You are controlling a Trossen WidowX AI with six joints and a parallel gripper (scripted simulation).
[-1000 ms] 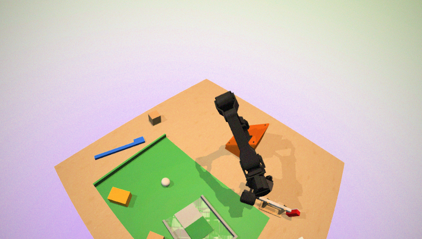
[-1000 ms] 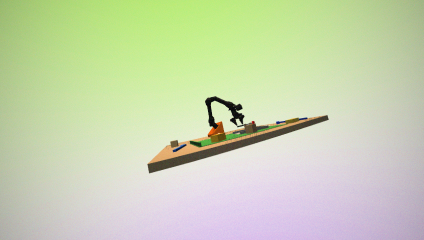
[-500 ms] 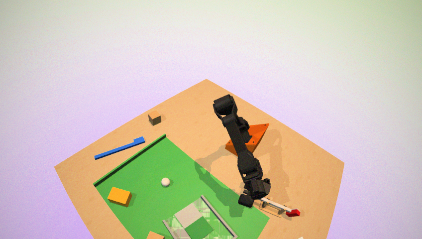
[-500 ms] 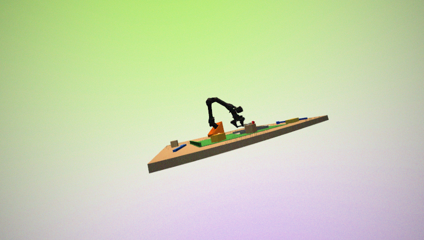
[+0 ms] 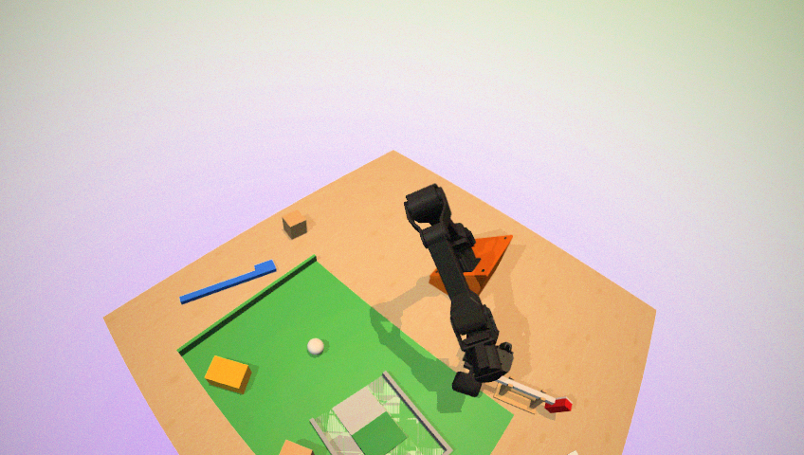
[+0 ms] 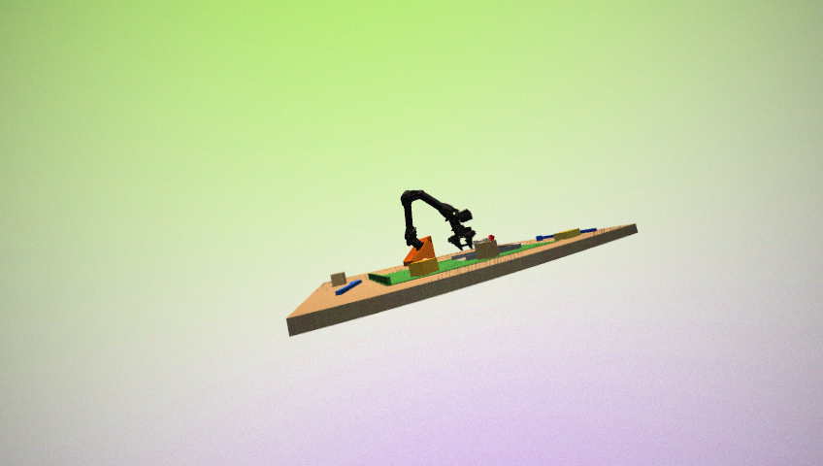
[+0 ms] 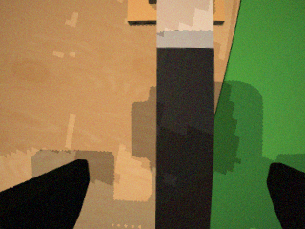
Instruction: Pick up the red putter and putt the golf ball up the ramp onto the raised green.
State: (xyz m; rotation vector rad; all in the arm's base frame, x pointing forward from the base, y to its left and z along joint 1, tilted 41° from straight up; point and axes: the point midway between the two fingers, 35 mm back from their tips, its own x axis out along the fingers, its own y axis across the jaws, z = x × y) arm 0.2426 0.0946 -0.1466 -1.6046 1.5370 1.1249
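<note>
My gripper tip is now 11 cm to the right of the red putter, 3 cm below it and 2 cm past it. The rest, counted from my gripper tip: putter stand (13 cm to the left, 2 cm behind); white golf ball (37 cm to the right, 19 cm ahead, 1 cm below); green mat (24 cm to the right, 23 cm ahead, 3 cm below).
</note>
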